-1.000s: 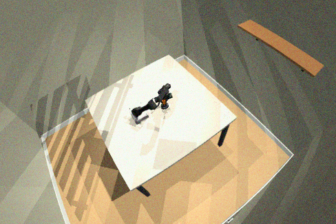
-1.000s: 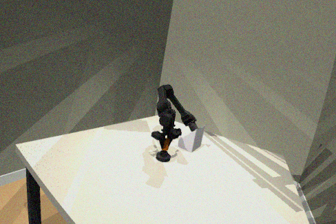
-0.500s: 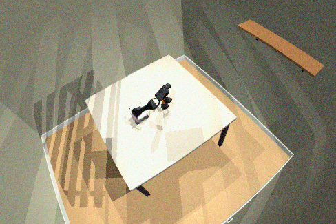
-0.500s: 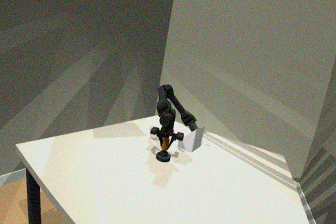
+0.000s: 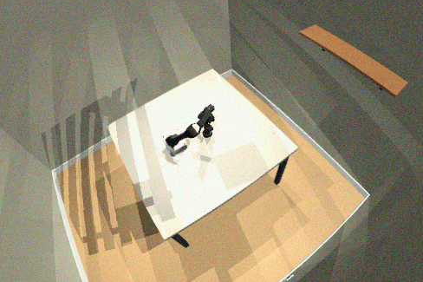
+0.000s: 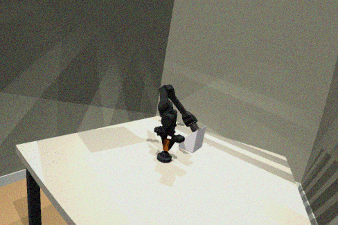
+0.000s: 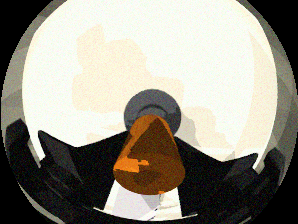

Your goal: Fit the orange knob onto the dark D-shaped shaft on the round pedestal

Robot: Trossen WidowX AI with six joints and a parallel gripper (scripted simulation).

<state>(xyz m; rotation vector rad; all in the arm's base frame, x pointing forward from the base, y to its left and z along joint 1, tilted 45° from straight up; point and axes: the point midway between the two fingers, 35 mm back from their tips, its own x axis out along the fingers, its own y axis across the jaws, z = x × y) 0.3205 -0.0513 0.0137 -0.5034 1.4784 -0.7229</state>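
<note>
Right now the orange knob is 2 cm above my gripper tip. Round my gripper tip: dark round pedestal 4 cm below.
</note>
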